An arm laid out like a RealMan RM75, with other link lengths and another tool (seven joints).
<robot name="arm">
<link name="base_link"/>
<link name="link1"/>
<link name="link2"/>
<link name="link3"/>
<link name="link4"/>
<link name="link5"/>
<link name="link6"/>
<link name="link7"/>
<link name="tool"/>
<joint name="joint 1" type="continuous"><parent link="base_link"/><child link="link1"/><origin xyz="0 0 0.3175" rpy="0 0 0"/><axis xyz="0 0 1"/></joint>
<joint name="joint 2" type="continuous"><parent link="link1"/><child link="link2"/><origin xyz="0 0 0" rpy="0 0 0"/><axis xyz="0 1 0"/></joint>
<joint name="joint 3" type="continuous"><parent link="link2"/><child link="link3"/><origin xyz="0 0 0.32" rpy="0 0 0"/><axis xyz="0 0 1"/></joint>
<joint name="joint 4" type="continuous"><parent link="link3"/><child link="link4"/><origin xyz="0 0 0" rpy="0 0 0"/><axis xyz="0 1 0"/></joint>
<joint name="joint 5" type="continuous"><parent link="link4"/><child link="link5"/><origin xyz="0 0 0.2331" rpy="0 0 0"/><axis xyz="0 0 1"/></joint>
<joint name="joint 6" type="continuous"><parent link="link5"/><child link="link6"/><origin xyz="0 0 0" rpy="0 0 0"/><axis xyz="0 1 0"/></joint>
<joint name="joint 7" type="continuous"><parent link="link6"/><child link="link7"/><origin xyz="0 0 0.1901" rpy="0 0 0"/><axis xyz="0 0 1"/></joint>
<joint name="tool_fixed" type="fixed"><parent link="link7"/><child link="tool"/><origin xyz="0.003 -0.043 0.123" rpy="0 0.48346 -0.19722"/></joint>
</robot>
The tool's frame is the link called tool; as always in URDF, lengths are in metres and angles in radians. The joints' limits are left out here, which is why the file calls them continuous.
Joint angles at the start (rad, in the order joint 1, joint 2, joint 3, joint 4, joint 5, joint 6, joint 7): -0.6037, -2.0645, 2.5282, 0.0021, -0.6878, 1.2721, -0.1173
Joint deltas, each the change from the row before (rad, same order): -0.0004, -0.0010, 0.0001, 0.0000, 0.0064, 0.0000, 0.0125; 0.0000, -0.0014, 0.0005, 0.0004, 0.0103, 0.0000, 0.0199; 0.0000, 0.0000, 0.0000, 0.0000, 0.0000, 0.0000, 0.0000; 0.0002, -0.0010, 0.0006, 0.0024, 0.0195, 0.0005, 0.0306; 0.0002, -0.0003, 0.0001, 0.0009, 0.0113, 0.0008, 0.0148; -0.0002, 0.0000, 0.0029, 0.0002, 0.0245, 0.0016, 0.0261; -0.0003, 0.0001, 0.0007, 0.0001, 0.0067, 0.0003, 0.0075; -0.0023, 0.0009, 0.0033, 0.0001, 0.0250, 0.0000, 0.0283
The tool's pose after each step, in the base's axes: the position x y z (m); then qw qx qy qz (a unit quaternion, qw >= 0). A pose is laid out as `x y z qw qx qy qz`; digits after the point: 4 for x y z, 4 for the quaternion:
-0.2821 0.5587 -0.0250 0.4785 -0.7206 0.0037 -0.5017
-0.2798 0.5570 -0.0283 0.4751 -0.7258 0.0131 -0.4973
-0.2798 0.5570 -0.0283 0.4751 -0.7258 0.0131 -0.4973
-0.2756 0.5539 -0.0339 0.4681 -0.7342 0.0283 -0.4910
-0.2735 0.5521 -0.0368 0.4640 -0.7385 0.0361 -0.4879
-0.2695 0.5481 -0.0435 0.4540 -0.7480 0.0514 -0.4814
-0.2684 0.5471 -0.0452 0.4513 -0.7505 0.0558 -0.4796
-0.2640 0.5436 -0.0517 0.4405 -0.7601 0.0730 -0.4722

